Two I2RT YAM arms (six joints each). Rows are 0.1 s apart.
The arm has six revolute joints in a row. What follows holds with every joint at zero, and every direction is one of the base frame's.
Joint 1 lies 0.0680 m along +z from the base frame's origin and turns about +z.
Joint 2 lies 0.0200 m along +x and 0.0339 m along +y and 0.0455 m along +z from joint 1 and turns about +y.
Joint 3 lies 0.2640 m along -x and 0.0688 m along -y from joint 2 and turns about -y.
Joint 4 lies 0.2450 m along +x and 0.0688 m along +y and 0.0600 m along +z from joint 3 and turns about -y.
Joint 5 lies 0.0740 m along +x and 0.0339 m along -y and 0.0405 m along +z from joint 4 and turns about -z.
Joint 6 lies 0.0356 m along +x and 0.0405 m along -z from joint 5 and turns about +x.
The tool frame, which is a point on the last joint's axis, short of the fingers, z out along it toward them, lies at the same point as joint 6; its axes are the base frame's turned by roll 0.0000, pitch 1.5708 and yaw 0.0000 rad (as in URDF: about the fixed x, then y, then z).
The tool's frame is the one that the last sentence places.
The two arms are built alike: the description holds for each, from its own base.
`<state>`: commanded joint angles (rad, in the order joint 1, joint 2, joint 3, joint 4, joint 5, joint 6); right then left.
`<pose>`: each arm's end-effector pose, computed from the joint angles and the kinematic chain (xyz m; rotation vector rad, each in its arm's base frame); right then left.
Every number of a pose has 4 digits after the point. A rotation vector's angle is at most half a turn.
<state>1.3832 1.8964 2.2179 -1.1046 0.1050 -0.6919 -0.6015 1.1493 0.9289 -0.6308 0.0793 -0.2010</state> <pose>0.0774 0.3878 0.4208 -2.0046 1.2431 0.2154 0.1933 -0.1361 0.2770 0.5277 2.4143 -0.4533</pose>
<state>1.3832 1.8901 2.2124 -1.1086 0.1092 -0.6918 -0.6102 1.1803 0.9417 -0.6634 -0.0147 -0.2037</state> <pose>0.0772 0.3859 0.4213 -2.0054 1.2459 0.2095 0.1967 -0.1369 0.2720 0.4988 2.4520 -0.3272</pose>
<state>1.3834 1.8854 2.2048 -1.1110 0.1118 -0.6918 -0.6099 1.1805 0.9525 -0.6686 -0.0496 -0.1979</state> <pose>0.0770 0.3847 0.4206 -2.0090 1.2488 0.2046 0.1979 -0.1361 0.2751 0.4877 2.4397 -0.2859</pose>
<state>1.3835 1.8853 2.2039 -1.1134 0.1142 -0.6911 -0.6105 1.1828 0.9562 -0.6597 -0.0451 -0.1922</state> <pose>0.0770 0.3845 0.4202 -2.0103 1.2516 0.2010 0.1989 -0.1372 0.2764 0.4952 2.4289 -0.2935</pose>
